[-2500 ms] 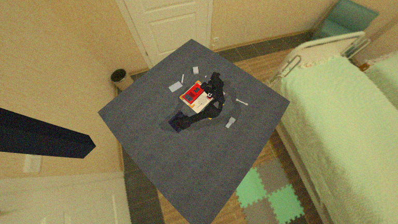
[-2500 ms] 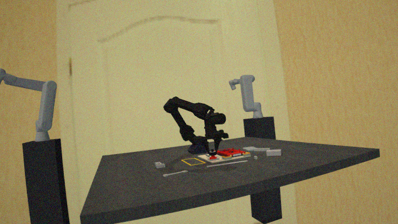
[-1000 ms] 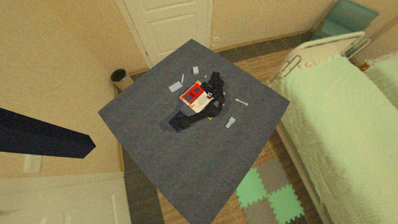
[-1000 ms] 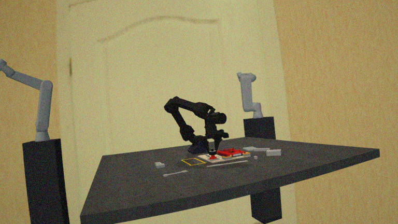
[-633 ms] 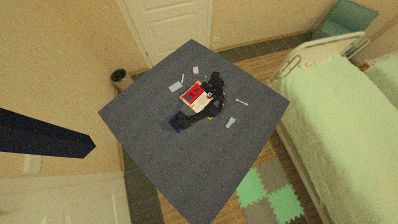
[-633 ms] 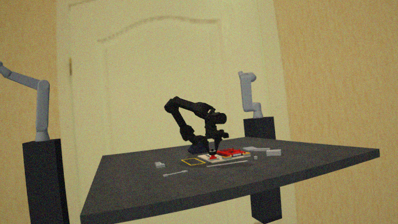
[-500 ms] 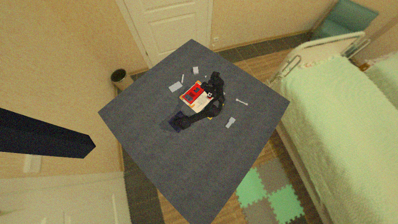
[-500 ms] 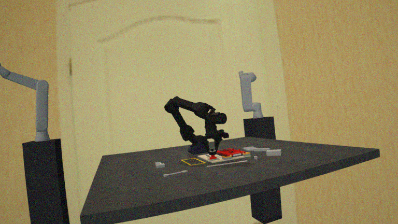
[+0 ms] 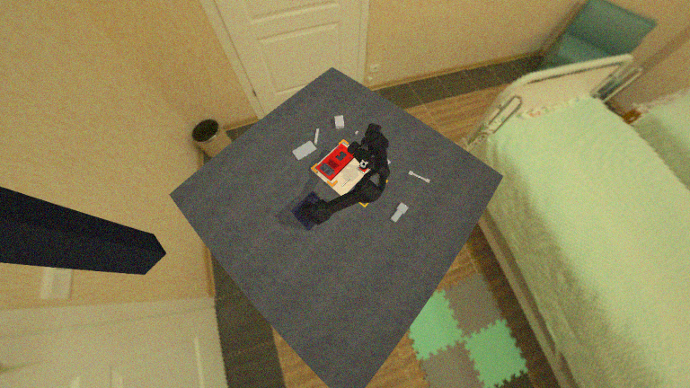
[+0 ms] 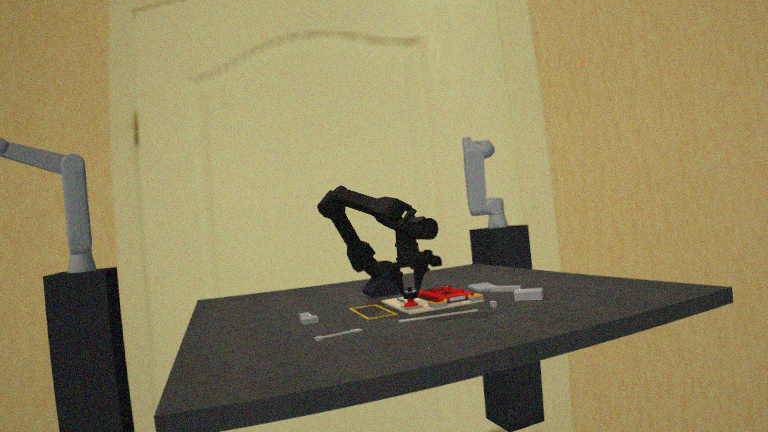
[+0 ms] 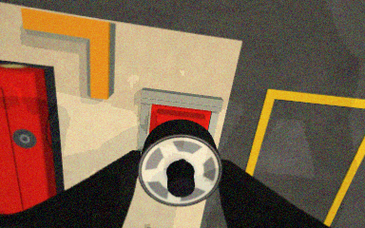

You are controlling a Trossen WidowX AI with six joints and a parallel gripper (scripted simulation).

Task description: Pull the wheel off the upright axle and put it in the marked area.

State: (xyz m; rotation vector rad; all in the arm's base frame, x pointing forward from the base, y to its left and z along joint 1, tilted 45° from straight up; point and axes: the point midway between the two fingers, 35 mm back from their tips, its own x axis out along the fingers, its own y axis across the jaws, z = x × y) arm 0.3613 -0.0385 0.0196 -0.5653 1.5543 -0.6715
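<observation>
The upright axle is 10 mm below my gripper tip. Round my gripper tip: wheel right at my gripper tip.
</observation>
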